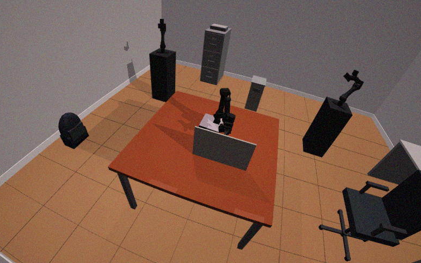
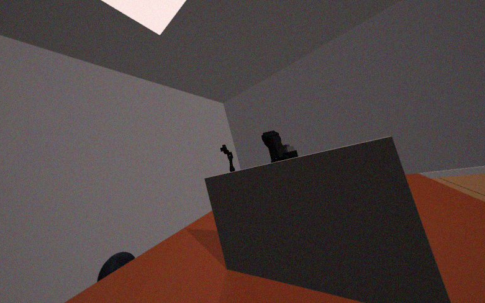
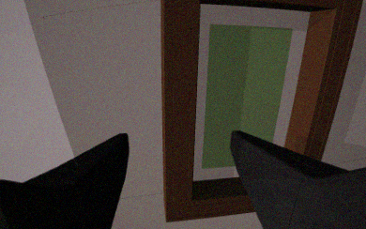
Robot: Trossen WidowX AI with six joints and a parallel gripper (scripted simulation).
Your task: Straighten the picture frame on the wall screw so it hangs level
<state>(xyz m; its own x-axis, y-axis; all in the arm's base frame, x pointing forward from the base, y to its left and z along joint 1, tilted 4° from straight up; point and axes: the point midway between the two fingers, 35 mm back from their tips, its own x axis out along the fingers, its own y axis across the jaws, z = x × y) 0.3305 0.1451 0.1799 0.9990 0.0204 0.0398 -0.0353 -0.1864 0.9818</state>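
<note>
Now: gripper tip 5 cm short of the brown picture frame, 5 cm above it and 1 cm to the right of it. From my gripper tip the other things lie so: grey wall panel: 6 cm below, 6 cm ahead, 1 cm to the left.
</note>
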